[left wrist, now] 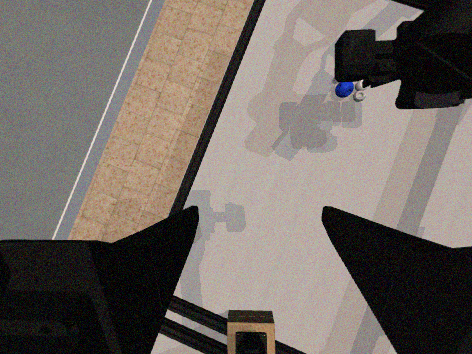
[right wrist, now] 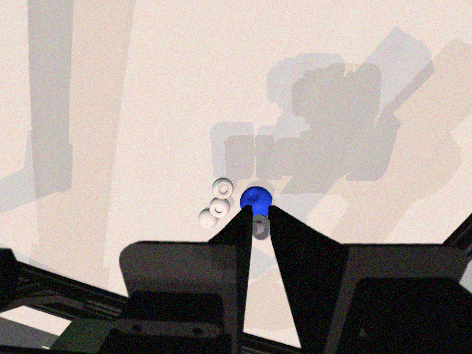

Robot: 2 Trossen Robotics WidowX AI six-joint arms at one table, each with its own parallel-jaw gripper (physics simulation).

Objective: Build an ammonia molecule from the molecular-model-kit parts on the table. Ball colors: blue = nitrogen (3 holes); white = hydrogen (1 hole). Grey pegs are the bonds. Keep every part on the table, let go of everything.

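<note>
The blue nitrogen ball [left wrist: 344, 89] [right wrist: 256, 196] is just beyond the right gripper's fingertips in the right wrist view, with one hole showing. A grey peg [right wrist: 260, 227] stands end-on between those fingers, its upper end toward the camera. Whether it sits in the blue ball cannot be told. My right gripper [right wrist: 259, 211] is shut on the grey peg. Three white hydrogen balls, an upper one [right wrist: 223, 188], a middle one [right wrist: 219, 207] and a lower one [right wrist: 208, 218], lie close together left of the blue ball. My left gripper [left wrist: 259, 212] is wide open and empty, away from the parts.
The right arm [left wrist: 435, 60] reaches over the table at the upper right of the left wrist view. A black table edge [left wrist: 215, 112] runs diagonally there, with tan tiled floor beyond it. A wooden block-like piece [left wrist: 251, 327] and black rails show at the bottom.
</note>
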